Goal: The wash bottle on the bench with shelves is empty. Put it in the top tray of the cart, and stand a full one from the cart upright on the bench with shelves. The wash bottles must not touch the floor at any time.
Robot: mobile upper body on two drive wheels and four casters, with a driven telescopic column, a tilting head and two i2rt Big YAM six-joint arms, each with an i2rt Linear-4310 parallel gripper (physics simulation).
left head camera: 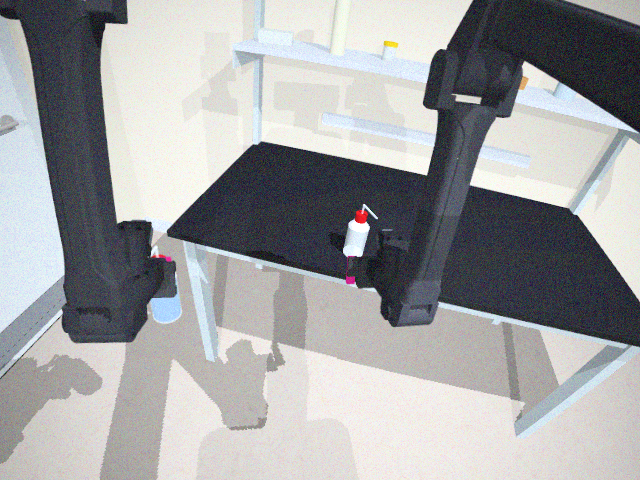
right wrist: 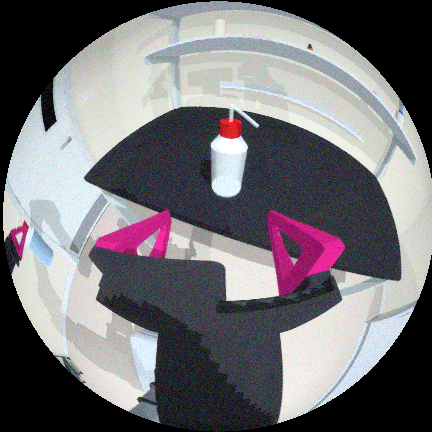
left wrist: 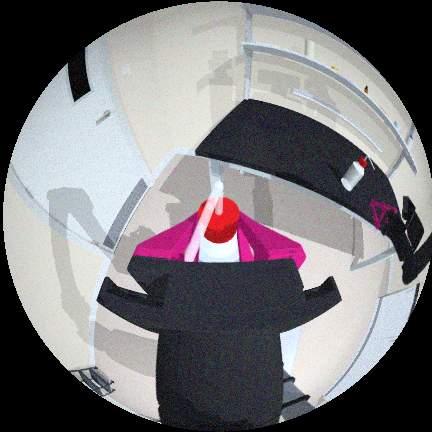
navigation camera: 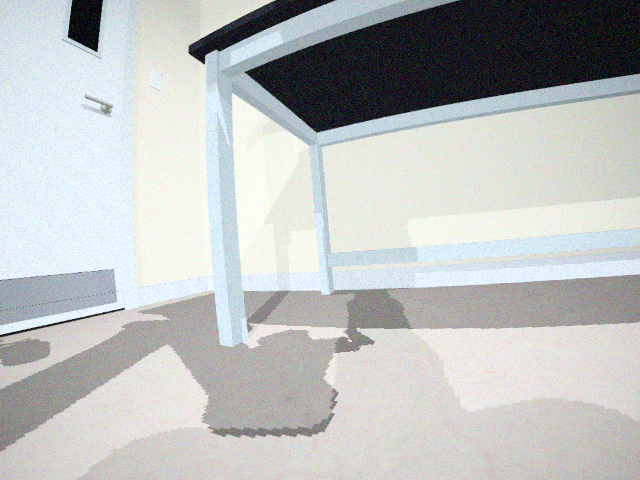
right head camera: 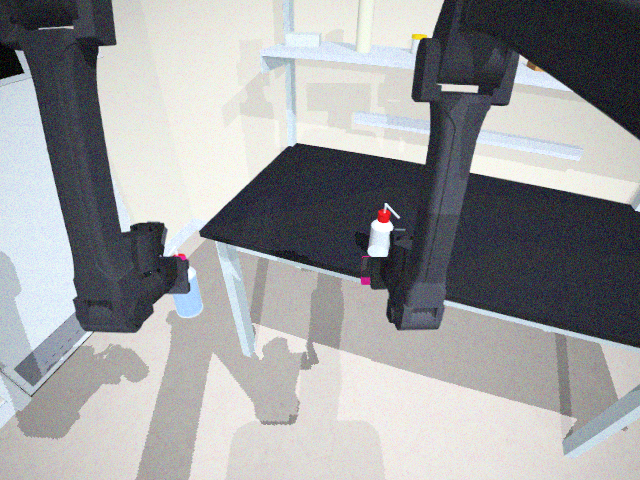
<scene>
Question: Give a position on a bench with shelves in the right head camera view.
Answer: At 312, 207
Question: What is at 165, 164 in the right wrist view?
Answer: A bench with shelves.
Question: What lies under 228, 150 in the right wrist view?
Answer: A white wash bottle.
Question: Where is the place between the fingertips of my left gripper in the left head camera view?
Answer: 159, 264
</scene>
